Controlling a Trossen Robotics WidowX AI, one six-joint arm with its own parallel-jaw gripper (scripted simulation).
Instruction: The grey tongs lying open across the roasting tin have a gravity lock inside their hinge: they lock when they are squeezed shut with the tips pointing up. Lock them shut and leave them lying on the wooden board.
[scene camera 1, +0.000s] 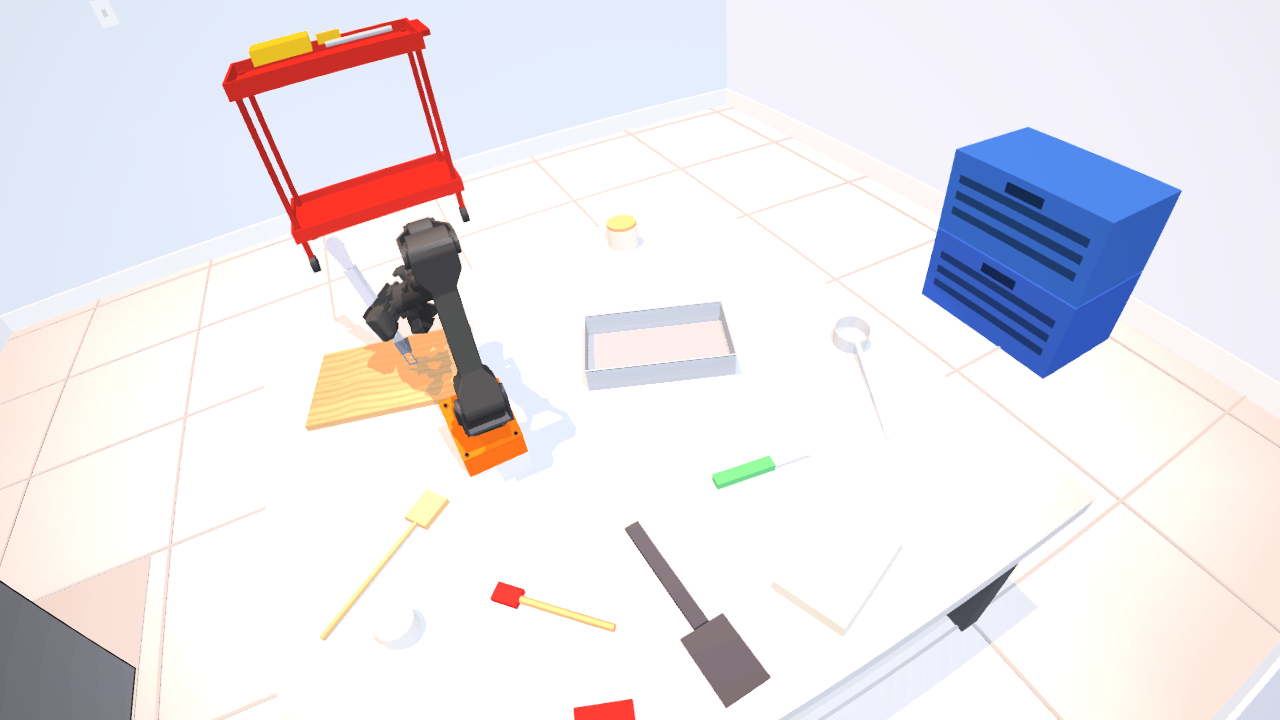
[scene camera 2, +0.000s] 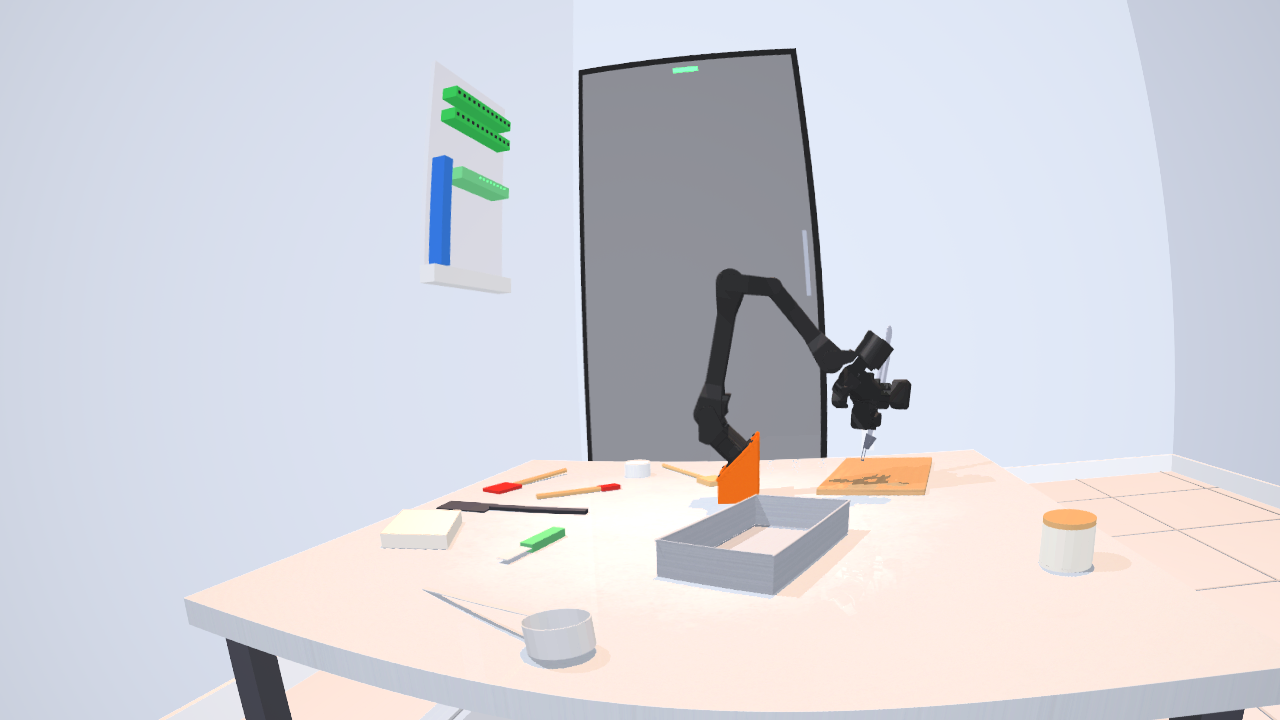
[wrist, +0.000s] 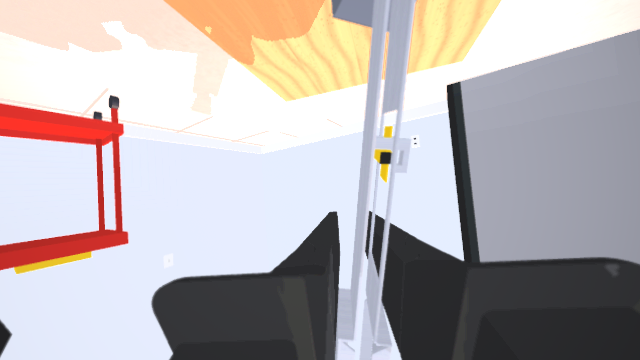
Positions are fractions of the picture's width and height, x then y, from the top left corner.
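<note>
I can see my gripper (wrist: 0.54, 0.61), and the wrist view also shows a wooden board (wrist: 0.46, 0.16). That wooden board (scene camera 1: 0.28, 0.53) is visible in scene camera 1 too, and scene camera 2 shows the board (scene camera 2: 0.71, 0.66) as well. There is a lidded jar (scene camera 2: 0.83, 0.75), and I can also see the jar (scene camera 1: 0.49, 0.33) in scene camera 1, but in the wrist view the jar is out of frame. A grey roasting tin (scene camera 2: 0.59, 0.76) is there too, and scene camera 1 also shows the tin (scene camera 1: 0.54, 0.47).
</note>
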